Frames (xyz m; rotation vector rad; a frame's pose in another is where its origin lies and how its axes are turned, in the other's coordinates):
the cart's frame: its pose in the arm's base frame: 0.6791 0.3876 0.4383 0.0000 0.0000 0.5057
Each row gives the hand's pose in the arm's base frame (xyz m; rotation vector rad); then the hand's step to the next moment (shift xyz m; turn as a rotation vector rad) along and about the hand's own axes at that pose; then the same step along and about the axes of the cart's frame.
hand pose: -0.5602 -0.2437 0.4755 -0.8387 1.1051 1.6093
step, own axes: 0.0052 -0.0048 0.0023 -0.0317 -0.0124 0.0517
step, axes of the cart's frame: 0.0048 0.0024 -0.0051 0.0368 0.0246 0.0433
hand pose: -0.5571 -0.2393 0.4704 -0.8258 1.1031 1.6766
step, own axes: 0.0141 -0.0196 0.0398 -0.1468 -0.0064 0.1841
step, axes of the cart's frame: 0.0323 0.0334 -0.0036 0.1016 0.0840 0.1952
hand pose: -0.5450 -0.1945 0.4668 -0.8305 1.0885 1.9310
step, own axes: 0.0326 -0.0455 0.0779 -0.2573 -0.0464 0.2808
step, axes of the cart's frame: 0.0538 0.0786 -0.0114 0.1984 0.1076 0.3103
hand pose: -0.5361 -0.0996 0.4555 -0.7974 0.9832 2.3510
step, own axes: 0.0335 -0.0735 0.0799 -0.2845 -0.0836 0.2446
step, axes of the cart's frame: 0.0495 0.1016 -0.0114 0.2416 0.0738 0.2898
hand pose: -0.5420 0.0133 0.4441 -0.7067 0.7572 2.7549
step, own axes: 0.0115 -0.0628 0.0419 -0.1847 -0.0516 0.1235
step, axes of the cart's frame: 0.0305 0.0700 -0.0011 0.1582 0.0234 0.1626
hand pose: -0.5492 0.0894 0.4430 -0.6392 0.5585 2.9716
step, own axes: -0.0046 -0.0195 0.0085 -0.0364 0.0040 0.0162
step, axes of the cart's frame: 0.0132 0.0171 0.0025 0.0246 -0.0102 0.0299
